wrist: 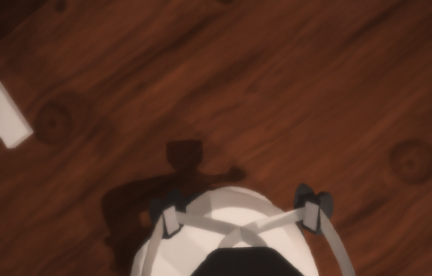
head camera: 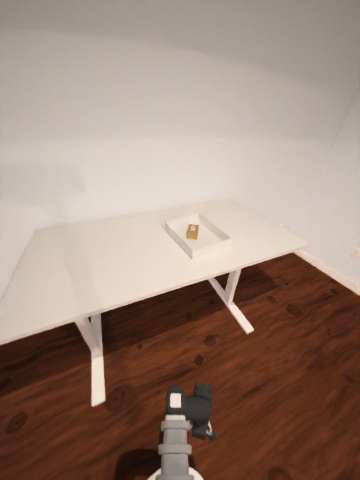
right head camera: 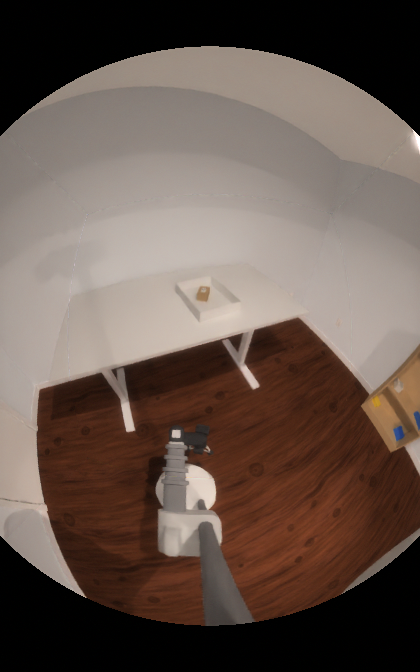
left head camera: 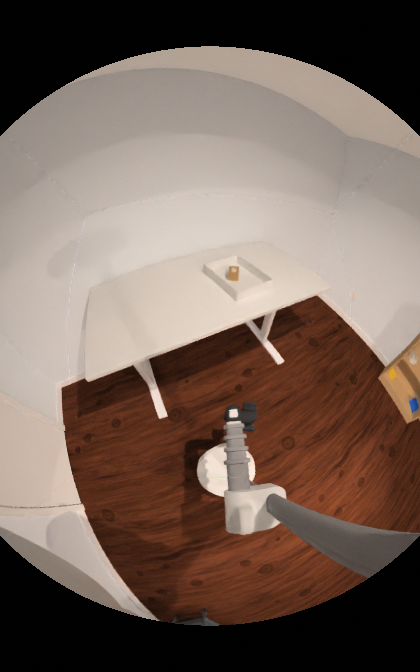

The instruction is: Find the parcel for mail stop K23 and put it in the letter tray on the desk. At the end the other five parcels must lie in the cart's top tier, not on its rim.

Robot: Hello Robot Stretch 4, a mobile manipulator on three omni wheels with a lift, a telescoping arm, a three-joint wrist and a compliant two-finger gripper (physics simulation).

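Frame: origin at the robot's base, x right, y ahead, z up, level; millimetres.
Seen in the pictures: gripper, between the fingertips: [wrist: 238, 202].
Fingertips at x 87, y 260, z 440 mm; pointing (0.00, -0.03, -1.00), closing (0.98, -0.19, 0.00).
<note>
A point is followed by its place in that frame.
A small brown parcel with a pale label [head camera: 192, 232] @[y 987, x 85, z 971 mm] [left head camera: 233, 273] [right head camera: 203, 294] lies inside the white letter tray [head camera: 212, 248] @[y 851, x 184, z 958 mm] [left head camera: 255, 291] [right head camera: 220, 313], towards its back left. The label's text is too small to read. The tray stands on the white desk [head camera: 110, 260] @[y 787, x -340, z 922 mm] [left head camera: 150, 310] [right head camera: 125, 325]. My gripper [wrist: 238, 202] @[y 260, x 87, z 440 mm] is open, its fingertips wide apart with no object between them, above my round white base and away from the desk. The wooden cart [left head camera: 395, 397] [right head camera: 378, 427] shows in part at the right edge, holding small yellow, blue and whitish things; its far part is cut off.
Walls stand behind the desk and to its right. The desk's white foot [head camera: 98, 380] [left head camera: 157, 400] [right head camera: 128, 412] [wrist: 14, 129] reaches forward on the dark wooden floor [head camera: 280, 380] @[y 587, x 754, z -28 mm]. The arm is drawn in close above the base [left head camera: 210, 470] [right head camera: 202, 482].
</note>
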